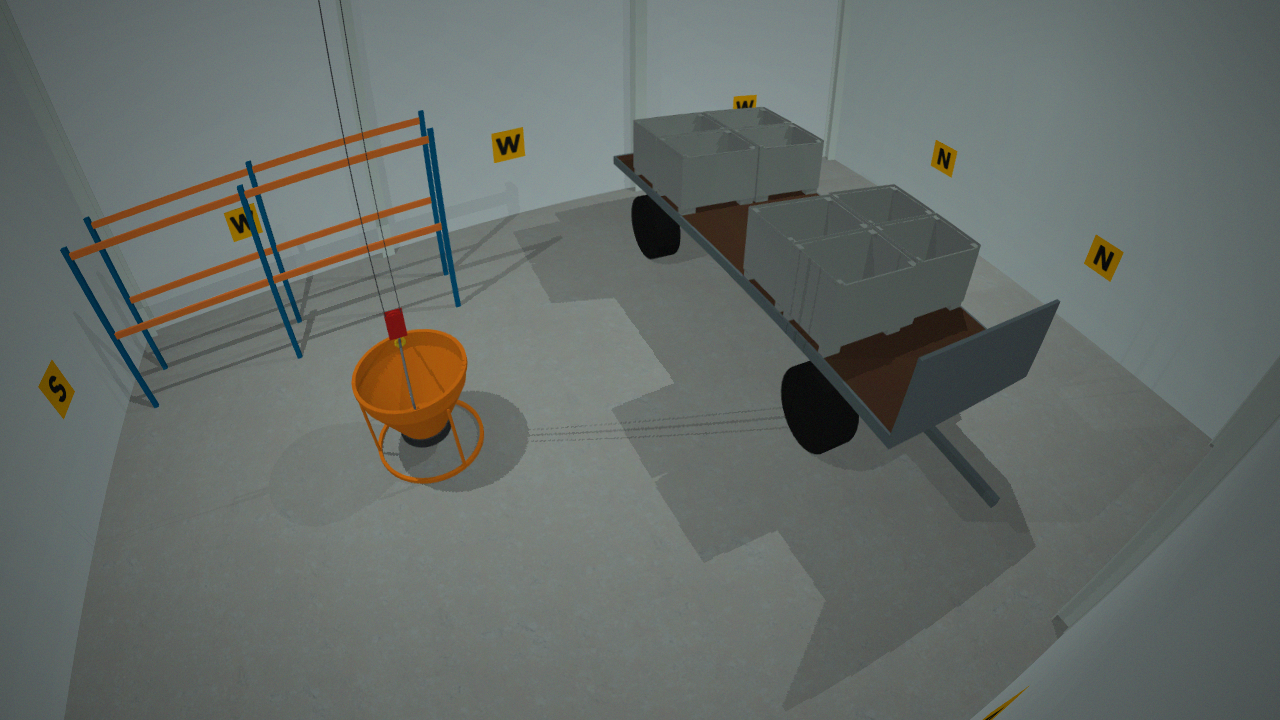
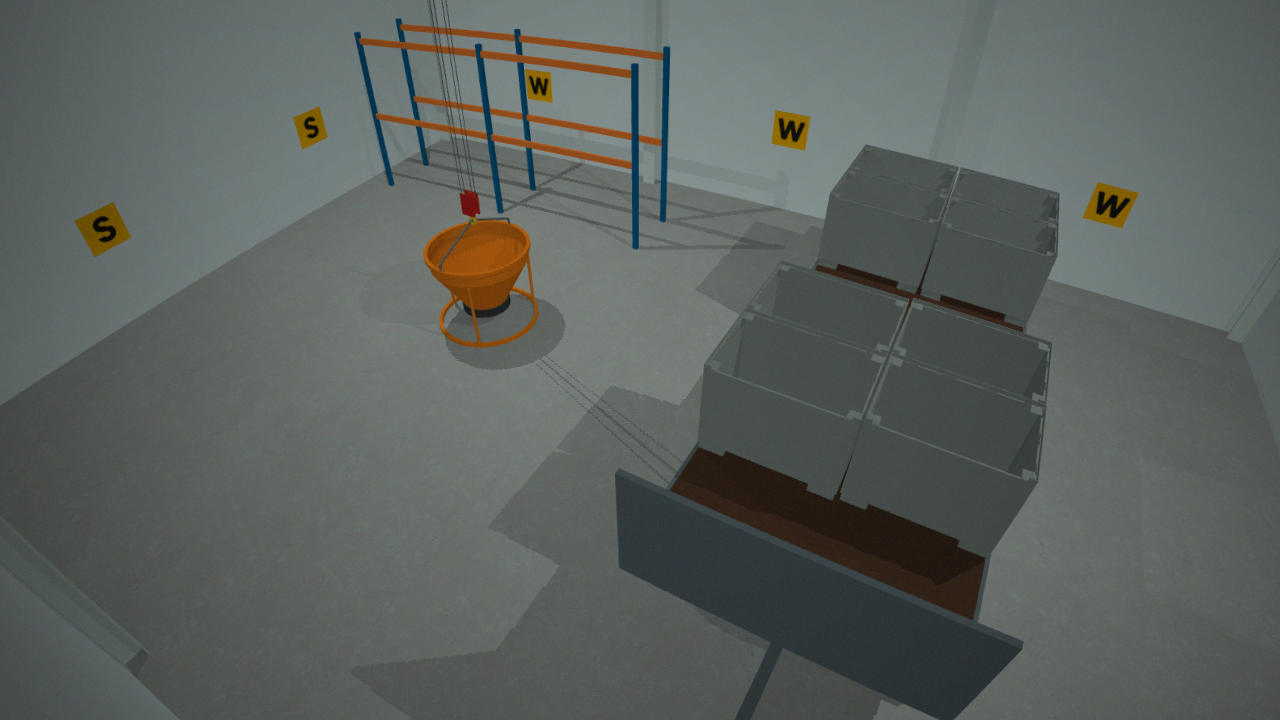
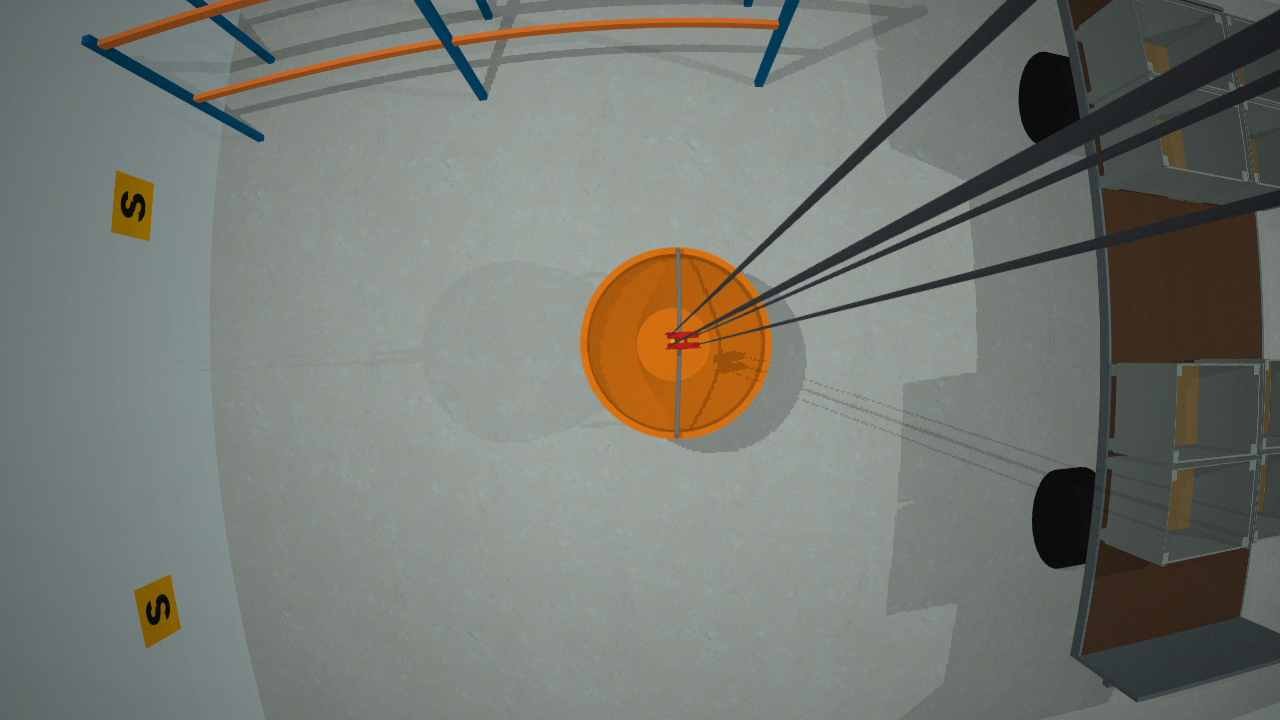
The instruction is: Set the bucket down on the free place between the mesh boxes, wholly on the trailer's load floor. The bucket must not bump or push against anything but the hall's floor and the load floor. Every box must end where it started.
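The orange bucket (image 1: pixel 409 380) (image 2: pixel 483 259) (image 3: pixel 617 358) stands upright at or close to the hall floor, well apart from the trailer; whether its base ring touches the floor I cannot tell. My hook under the red block (image 1: pixel 400 340) (image 2: pixel 471 217) (image 3: pixel 682 340) holds the bucket's grey bail above the bowl. The ropes run up at a slant. Grey mesh boxes stand in two groups on the trailer: one group (image 1: pixel 720 170) (image 2: pixel 881 223) (image 3: pixel 1109 62) at the far end, one (image 1: pixel 796 286) (image 2: pixel 778 411) (image 3: pixel 1136 407) nearer the headboard. Brown load floor (image 1: pixel 716 228) (image 3: pixel 1181 277) shows between them.
A blue and orange rack (image 1: pixel 259 228) (image 2: pixel 487 125) (image 3: pixel 465 67) stands by the W wall. The trailer's grey headboard (image 1: pixel 975 367) (image 2: pixel 787 582) (image 3: pixel 1181 658) rises at its drawbar end. Black wheels (image 1: pixel 819 407) (image 3: pixel 1063 517) stand under the trailer's side edge.
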